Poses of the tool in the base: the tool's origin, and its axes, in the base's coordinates. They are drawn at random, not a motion.
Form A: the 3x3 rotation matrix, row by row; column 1 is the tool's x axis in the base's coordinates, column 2 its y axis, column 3 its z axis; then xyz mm. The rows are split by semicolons.
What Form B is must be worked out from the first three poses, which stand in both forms.
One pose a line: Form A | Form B
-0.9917 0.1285 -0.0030; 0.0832 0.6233 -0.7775; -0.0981 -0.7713 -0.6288; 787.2 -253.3 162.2 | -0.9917 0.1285 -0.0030; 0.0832 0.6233 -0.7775; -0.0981 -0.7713 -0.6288; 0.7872 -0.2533 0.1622
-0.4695 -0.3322 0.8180; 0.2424 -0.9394 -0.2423; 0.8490 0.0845 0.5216; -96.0 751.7 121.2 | -0.4695 -0.3322 0.8180; 0.2424 -0.9394 -0.2423; 0.8490 0.0845 0.5216; -0.0960 0.7517 0.1212
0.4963 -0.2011 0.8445; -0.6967 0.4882 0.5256; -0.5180 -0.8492 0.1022; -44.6 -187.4 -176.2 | 0.4963 -0.2011 0.8445; -0.6967 0.4882 0.5256; -0.5180 -0.8492 0.1022; -0.0446 -0.1874 -0.1762
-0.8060 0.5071 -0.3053; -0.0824 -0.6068 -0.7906; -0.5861 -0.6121 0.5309; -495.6 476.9 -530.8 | -0.8060 0.5071 -0.3053; -0.0824 -0.6068 -0.7906; -0.5861 -0.6121 0.5309; -0.4956 0.4769 -0.5308
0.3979 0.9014 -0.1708; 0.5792 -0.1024 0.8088; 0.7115 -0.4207 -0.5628; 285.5 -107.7 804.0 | 0.3979 0.9014 -0.1708; 0.5792 -0.1024 0.8088; 0.7115 -0.4207 -0.5628; 0.2855 -0.1077 0.8040
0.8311 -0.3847 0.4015; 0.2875 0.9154 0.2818; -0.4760 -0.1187 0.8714; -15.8 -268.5 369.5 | 0.8311 -0.3847 0.4015; 0.2875 0.9154 0.2818; -0.4760 -0.1187 0.8714; -0.0158 -0.2685 0.3695
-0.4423 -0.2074 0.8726; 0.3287 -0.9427 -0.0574; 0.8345 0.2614 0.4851; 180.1 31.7 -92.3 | -0.4423 -0.2074 0.8726; 0.3287 -0.9427 -0.0574; 0.8345 0.2614 0.4851; 0.1801 0.0317 -0.0923
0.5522 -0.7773 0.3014; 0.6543 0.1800 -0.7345; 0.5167 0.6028 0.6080; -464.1 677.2 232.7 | 0.5522 -0.7773 0.3014; 0.6543 0.1800 -0.7345; 0.5167 0.6028 0.6080; -0.4641 0.6772 0.2327
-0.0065 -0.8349 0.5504; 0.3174 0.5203 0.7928; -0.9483 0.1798 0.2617; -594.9 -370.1 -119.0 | -0.0065 -0.8349 0.5504; 0.3174 0.5203 0.7928; -0.9483 0.1798 0.2617; -0.5949 -0.3701 -0.1190
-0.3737 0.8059 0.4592; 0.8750 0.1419 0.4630; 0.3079 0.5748 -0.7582; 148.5 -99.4 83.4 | -0.3737 0.8059 0.4592; 0.8750 0.1419 0.4630; 0.3079 0.5748 -0.7582; 0.1485 -0.0994 0.0834
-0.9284 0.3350 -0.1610; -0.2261 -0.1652 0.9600; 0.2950 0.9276 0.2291; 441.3 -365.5 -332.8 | -0.9284 0.3350 -0.1610; -0.2261 -0.1652 0.9600; 0.2950 0.9276 0.2291; 0.4413 -0.3655 -0.3328
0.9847 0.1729 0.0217; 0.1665 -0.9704 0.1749; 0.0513 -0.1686 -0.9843; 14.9 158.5 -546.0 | 0.9847 0.1729 0.0217; 0.1665 -0.9704 0.1749; 0.0513 -0.1686 -0.9843; 0.0149 0.1585 -0.5460
